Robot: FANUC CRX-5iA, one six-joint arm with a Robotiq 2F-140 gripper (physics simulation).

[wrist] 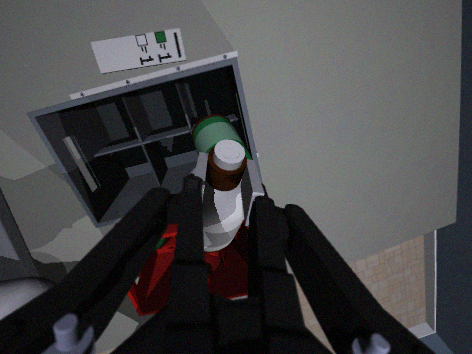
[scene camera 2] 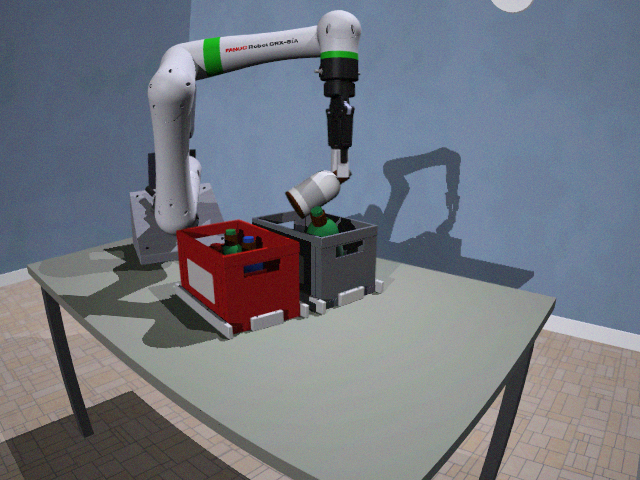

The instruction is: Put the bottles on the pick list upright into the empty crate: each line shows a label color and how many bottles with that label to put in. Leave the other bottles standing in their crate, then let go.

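Places are measured from the arm's base along level axes (x ahead, y up, z right), in metres.
Pixels of known places: gripper, fingertip midpoint: (wrist: 224, 169) (scene camera 2: 339, 176).
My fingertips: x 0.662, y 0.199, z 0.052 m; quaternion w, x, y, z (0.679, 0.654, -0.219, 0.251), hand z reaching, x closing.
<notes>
Ahead of a thing's pixels: the offset from my fingertips to its middle. "pt": to the spot under its first point. Level surfaces: height alone.
My gripper (scene camera 2: 339, 166) (wrist: 224, 169) is shut on the neck of the white-labelled bottle @(dx -0.028, dy -0.025, dz +0.034 m) (scene camera 2: 316, 190) (wrist: 222, 215), which has a white cap. The bottle hangs strongly tilted, its base pointing down to the left in the scene view, above the rim of the grey crate @(pt dx +0.052, dy -0.219, dz -0.023 m) (scene camera 2: 361, 266) (wrist: 244, 107). A green bottle @(dx -0.014, dy -0.136, dz +0.047 m) (scene camera 2: 323, 227) (wrist: 215, 136) stands in the grey crate near one end and looks tilted. Its cap is hidden in the wrist view. The pick list @(dx -0.065, dy -0.298, dz -0.164 m) (wrist: 117, 55) beside that crate shows a green square and a white square, each with a 1.
The red crate @(dx -0.168, dy -0.212, dz +0.196 m) (scene camera 2: 266, 294) (wrist: 230, 280) stands beside the grey one. It holds a green bottle @(dx -0.240, dy -0.214, dz +0.125 m) (scene camera 2: 231, 247), a blue-capped bottle @(pt dx -0.145, dy -0.143, dz +0.161 m) (scene camera 2: 249, 241) and a partly hidden red bottle @(dx -0.179, dy -0.214, dz +0.241 m) (scene camera 2: 216, 247). White locating strips @(pt dx -0.029, dy -0.279, dz +0.248 m) (scene camera 2: 267, 319) edge both crates on the table @(dy -0.299 m) (scene camera 2: 403, 361).
</notes>
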